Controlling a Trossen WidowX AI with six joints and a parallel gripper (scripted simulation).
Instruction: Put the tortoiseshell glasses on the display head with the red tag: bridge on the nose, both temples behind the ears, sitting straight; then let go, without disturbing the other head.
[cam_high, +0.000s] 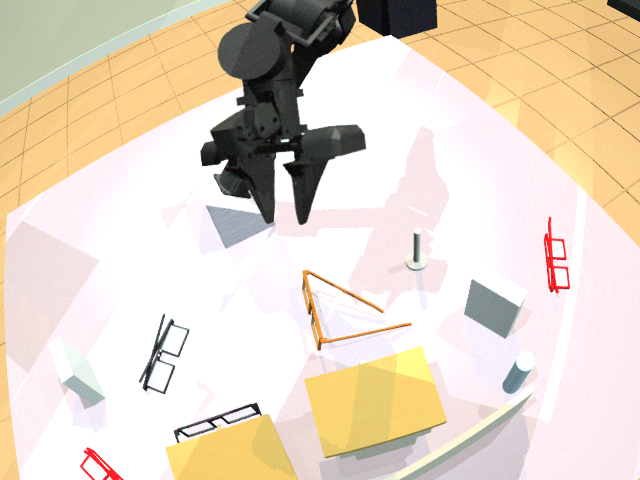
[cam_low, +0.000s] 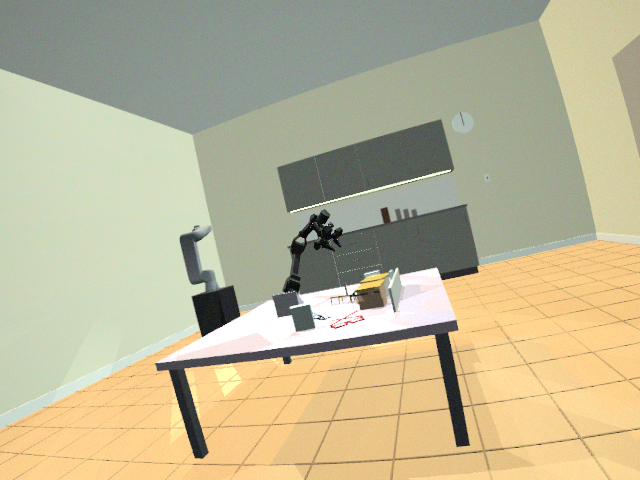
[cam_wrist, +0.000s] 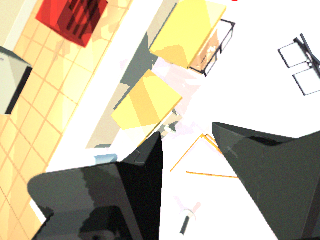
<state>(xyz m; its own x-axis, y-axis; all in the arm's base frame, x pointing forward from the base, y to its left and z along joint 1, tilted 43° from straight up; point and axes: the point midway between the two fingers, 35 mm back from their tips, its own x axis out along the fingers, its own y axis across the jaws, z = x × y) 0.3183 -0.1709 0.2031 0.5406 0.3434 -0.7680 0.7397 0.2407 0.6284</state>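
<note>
Right now the tortoiseshell glasses is 29 cm below my gripper tip, 5 cm to the left of it and 1 cm behind it. Also, from my gripper tip: curved panel 27 cm ahead, 25 cm below, 11 cm to the right; post 28 cm below, 21 cm to the left, 5 cm behind; blue cylinder 25 cm below, 24 cm ahead, 21 cm to the left.
</note>
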